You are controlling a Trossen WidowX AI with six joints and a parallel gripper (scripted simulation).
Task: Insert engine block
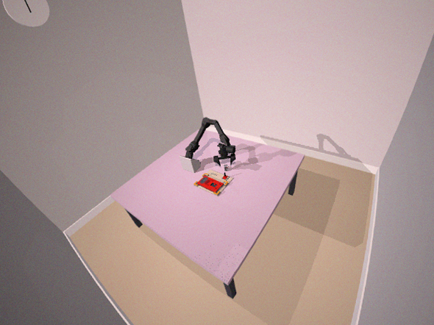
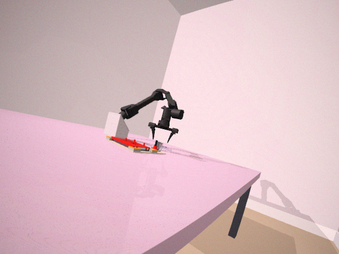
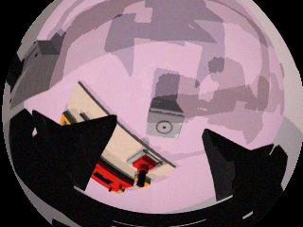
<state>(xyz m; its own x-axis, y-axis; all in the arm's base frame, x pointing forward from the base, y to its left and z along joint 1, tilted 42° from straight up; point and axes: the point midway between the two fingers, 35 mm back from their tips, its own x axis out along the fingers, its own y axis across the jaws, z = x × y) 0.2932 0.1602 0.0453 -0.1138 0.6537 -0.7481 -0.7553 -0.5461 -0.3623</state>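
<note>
Now: the engine block 3 cm below my gripper tip.
</note>
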